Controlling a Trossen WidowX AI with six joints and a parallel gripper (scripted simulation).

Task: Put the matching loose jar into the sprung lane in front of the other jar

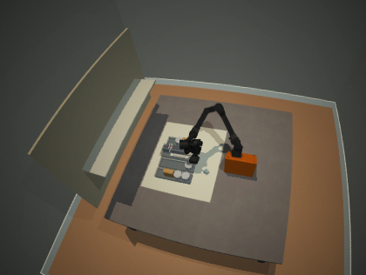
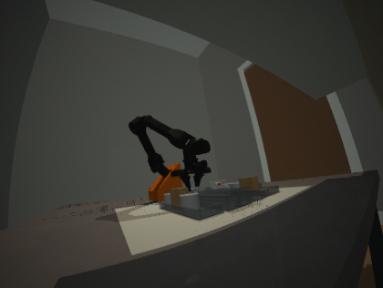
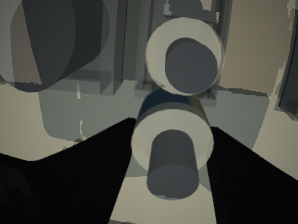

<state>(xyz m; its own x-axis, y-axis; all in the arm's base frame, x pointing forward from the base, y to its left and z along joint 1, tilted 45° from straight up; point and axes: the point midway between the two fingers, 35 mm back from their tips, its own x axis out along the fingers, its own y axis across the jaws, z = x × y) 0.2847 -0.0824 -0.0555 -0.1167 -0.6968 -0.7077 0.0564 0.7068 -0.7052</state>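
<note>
Now: gripper tip 170 mm short of the grey lane rack, 40 mm to the left of it and 30 mm above it. From my gripper tip the other things lie so: tall beige panel: 650 mm ahead, 350 mm above, 60 mm to the right.
</note>
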